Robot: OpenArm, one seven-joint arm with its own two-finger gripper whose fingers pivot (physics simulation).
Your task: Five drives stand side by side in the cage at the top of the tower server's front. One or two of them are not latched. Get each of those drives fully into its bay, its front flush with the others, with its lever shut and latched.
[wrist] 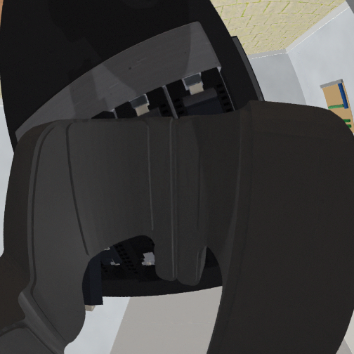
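Note:
The black tower server (pixel 100 45) fills the upper left of the wrist view, with a grey strip (pixel 145 55) along its top front edge. Below the strip, the upper ends of two drives (pixel 200 100) (pixel 142 108) show, each with a light latch piece at its top. Small light parts (pixel 148 258) at the lower ends of drives show through the gap under the fingers. My gripper (pixel 186 202) is shut and empty, in front of the drive cage. It hides the middle of the cage and most of the drive fronts, so which levers are latched cannot be told.
A dark blue-black piece (pixel 94 282) sticks out at the cage's lower left. A board with blue and green marks (pixel 336 97) is at the far right. A yellow brick wall (pixel 265 25) and pale walls stand behind the server. A light grey surface (pixel 165 320) lies below.

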